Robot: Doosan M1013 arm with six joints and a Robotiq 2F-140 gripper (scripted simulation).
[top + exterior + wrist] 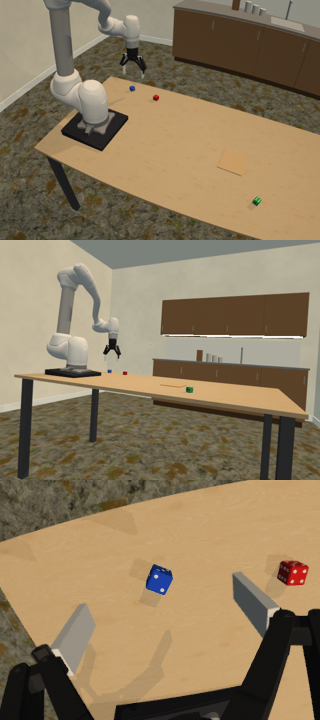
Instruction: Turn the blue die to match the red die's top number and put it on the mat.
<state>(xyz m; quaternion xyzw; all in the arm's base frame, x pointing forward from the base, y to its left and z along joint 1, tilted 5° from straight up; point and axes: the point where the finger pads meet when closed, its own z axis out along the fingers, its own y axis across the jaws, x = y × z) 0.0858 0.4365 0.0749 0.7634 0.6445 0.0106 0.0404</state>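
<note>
Now: hand 11 cm above the blue die, 2 cm to the left of it and 1 cm past it. Also, from my hand: green die: 85 cm ahead, 75 cm to the right, 11 cm below; then red die: 19 cm ahead, 11 cm below, 8 cm to the right; then mat: 73 cm ahead, 52 cm to the right, 12 cm below.
</note>
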